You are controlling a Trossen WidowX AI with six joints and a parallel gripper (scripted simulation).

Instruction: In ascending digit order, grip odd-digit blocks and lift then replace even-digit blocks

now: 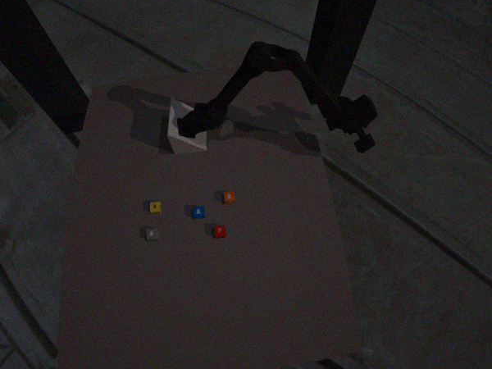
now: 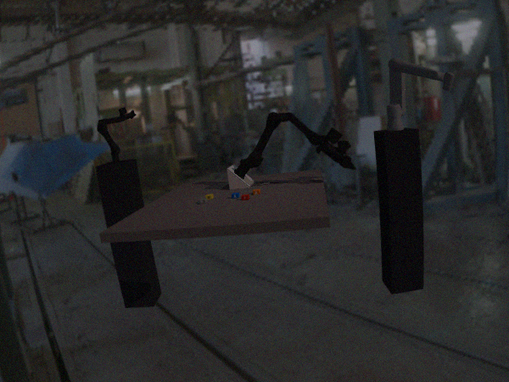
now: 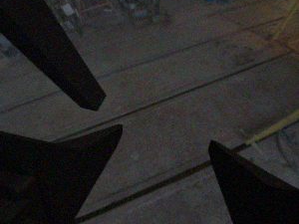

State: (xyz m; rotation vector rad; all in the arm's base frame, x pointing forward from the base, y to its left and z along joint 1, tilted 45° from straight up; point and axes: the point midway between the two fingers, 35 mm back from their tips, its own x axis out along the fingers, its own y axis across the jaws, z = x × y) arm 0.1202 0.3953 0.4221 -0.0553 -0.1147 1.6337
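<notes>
The yellow block is 74 cm to the right of my gripper tip, 11 cm ahead of it and 4 cm below it. Also, from my gripper tip: orange block (51 cm to the right, 13 cm ahead, 4 cm below); then red block (56 cm to the right, 23 cm ahead, 4 cm below); then blue block (61 cm to the right, 16 cm ahead, 4 cm below).
</notes>
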